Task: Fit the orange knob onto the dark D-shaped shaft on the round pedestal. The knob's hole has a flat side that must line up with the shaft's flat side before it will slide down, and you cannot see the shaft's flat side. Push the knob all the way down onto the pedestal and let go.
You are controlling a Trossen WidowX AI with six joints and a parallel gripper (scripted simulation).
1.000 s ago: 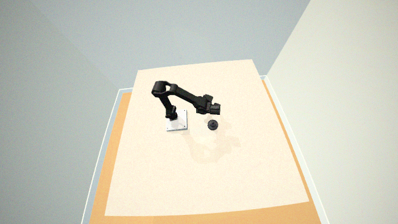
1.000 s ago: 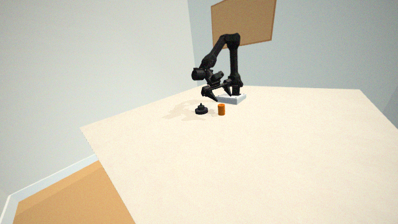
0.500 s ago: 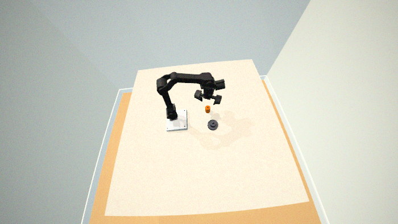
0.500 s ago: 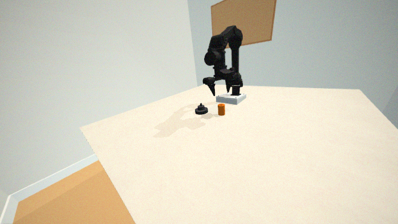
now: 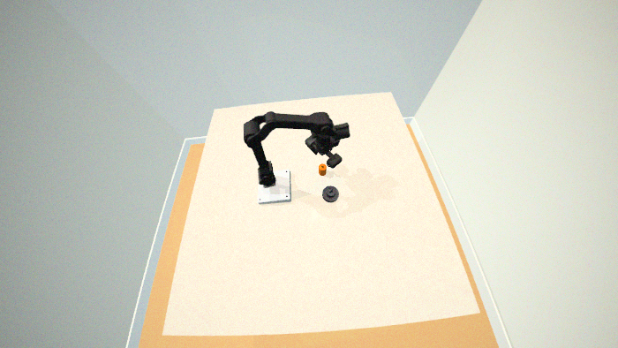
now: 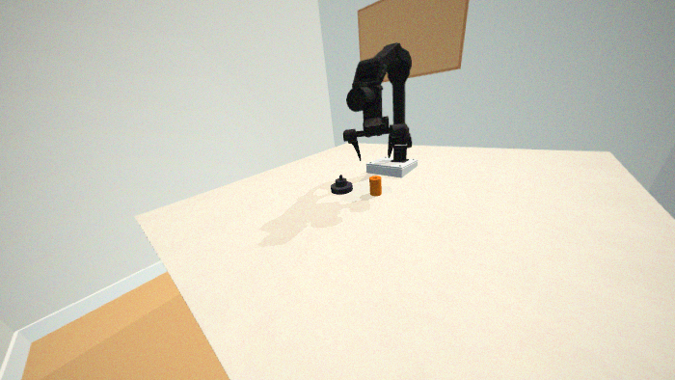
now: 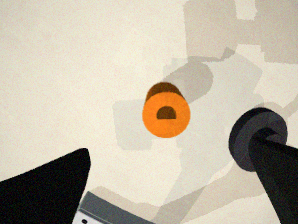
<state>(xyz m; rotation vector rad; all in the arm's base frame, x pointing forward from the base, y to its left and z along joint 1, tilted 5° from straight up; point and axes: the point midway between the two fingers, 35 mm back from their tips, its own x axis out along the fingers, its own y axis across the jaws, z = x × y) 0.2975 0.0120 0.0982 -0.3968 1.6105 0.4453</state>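
My gripper tip is 9 cm above the orange knob. From my gripper tip the other things lie so: dark round pedestal (13 cm to the right, 9 cm below, 1 cm ahead).
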